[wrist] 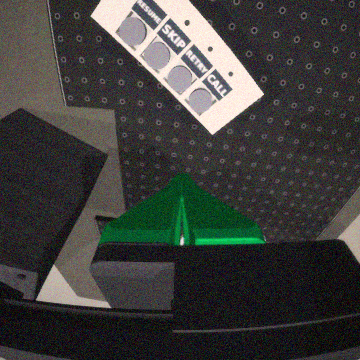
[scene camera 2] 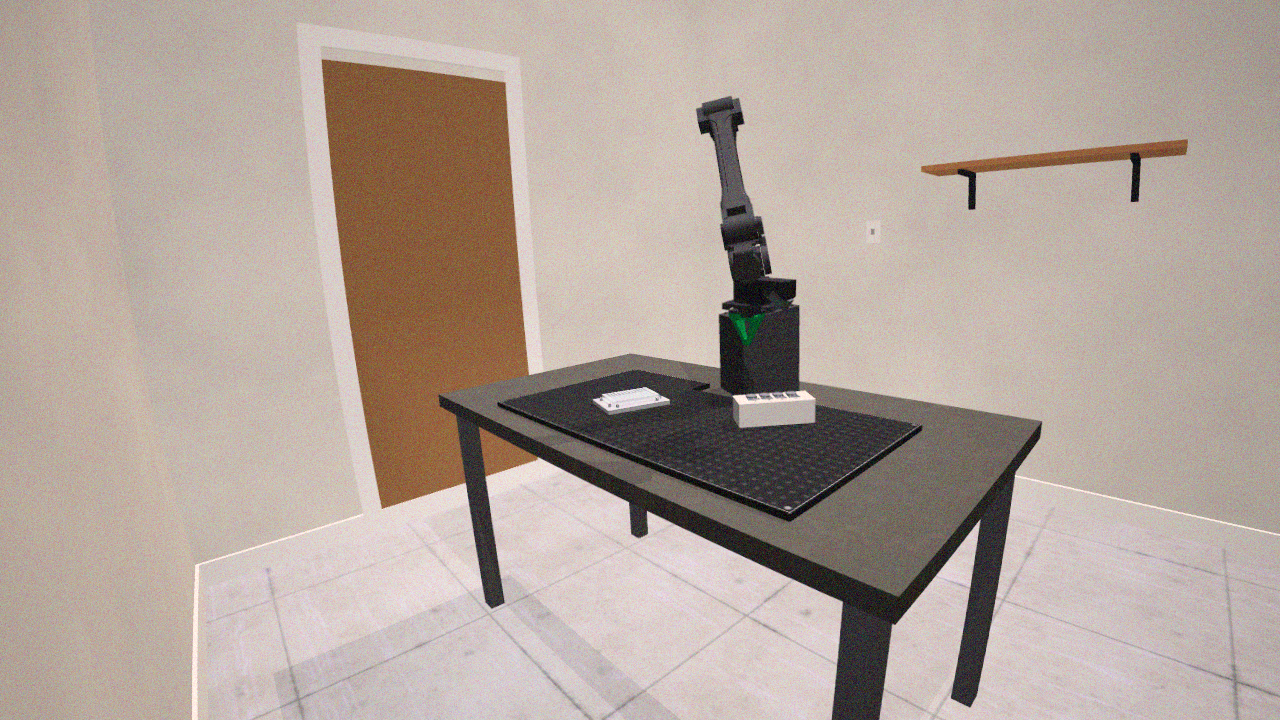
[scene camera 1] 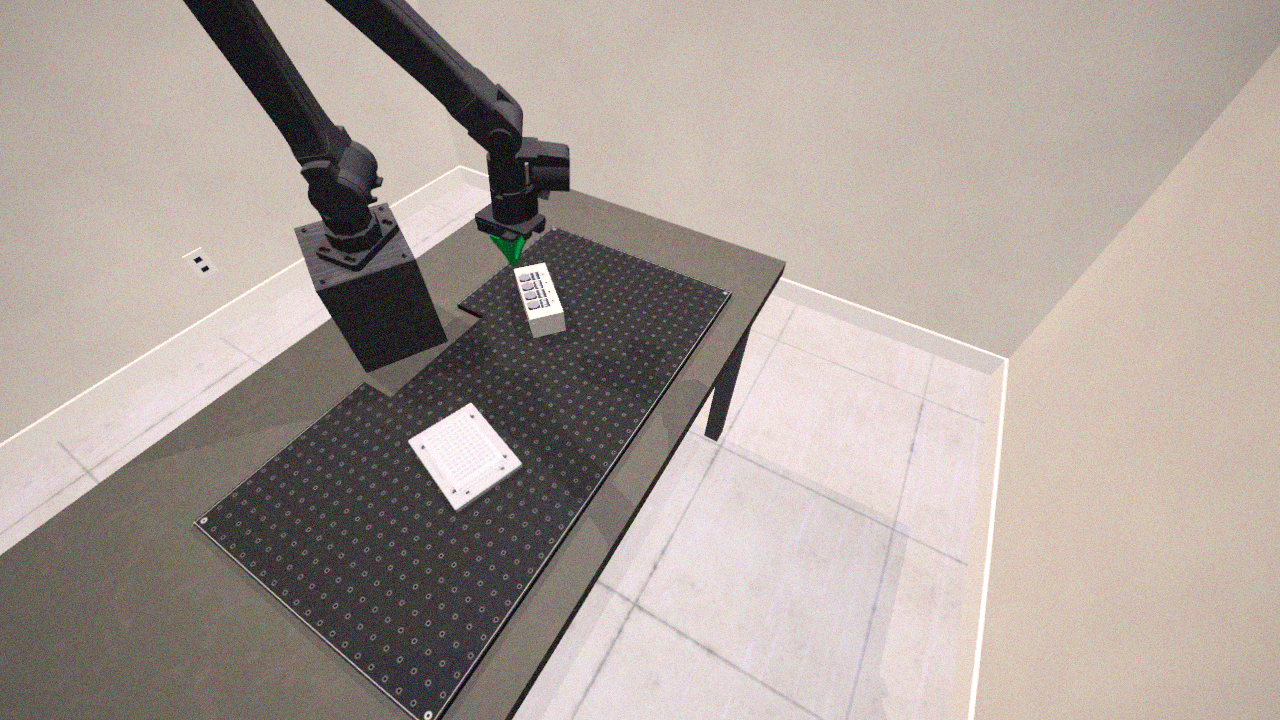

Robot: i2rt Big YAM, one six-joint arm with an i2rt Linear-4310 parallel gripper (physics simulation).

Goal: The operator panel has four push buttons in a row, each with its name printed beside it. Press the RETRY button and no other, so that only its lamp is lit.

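Where they show: gripper, between the fingertips: (wrist: 181, 181) (scene camera 2: 746, 345) (scene camera 1: 514, 264); arm's base, origin of its link: (scene camera 1: 359, 242).
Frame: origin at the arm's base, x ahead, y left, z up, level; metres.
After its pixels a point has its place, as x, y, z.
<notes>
The white operator panel (scene camera 1: 547, 325) {0.299, 0.087, -0.184} (scene camera 2: 774, 411) {0.278, 0.169, -0.179} (wrist: 240, 100) {0.303, 0.104, -0.158} lies on the perforated board. In the wrist view its round grey buttons are RESUME (wrist: 132, 31) {0.205, 0.176, -0.155}, SKIP (wrist: 156, 55) {0.224, 0.153, -0.155}, RETRY (wrist: 179, 79) {0.243, 0.129, -0.155} and CALL (wrist: 201, 101) {0.263, 0.106, -0.155}. The small lamp spots beside SKIP (wrist: 187, 22) {0.254, 0.178, -0.157}, RETRY (wrist: 210, 48) {0.274, 0.155, -0.157} and CALL (wrist: 230, 73) {0.292, 0.132, -0.157} are dark; the one for RESUME is outside the wrist view. My gripper (scene camera 1: 513, 264) {0.249, 0.091, -0.047} (scene camera 2: 745, 342) {0.249, 0.091, -0.047} (wrist: 181, 181) {0.249, 0.091, -0.047} is shut and empty, its green fingers together and pointing down. It hangs higher than the panel, apart from it in scene camera 2; the tips cover no button in the wrist view.
A white square plate (scene camera 1: 464, 454) {0.302, -0.223, -0.189} (scene camera 2: 631, 399) {0.324, -0.186, -0.187} lies on the black perforated board (scene camera 1: 358, 573) {0.253, -0.434, -0.211} (scene camera 2: 787, 483) {0.533, 0.308, -0.211}. The arm's dark base block (scene camera 1: 380, 313) {0.050, -0.063, -0.099} (scene camera 2: 760, 358) {0.069, 0.037, -0.115} stands at the board's notch, on the grey table (scene camera 1: 116, 573) {-0.088, -0.559, -0.224} (scene camera 2: 939, 501) {0.460, 0.529, -0.224}.
</notes>
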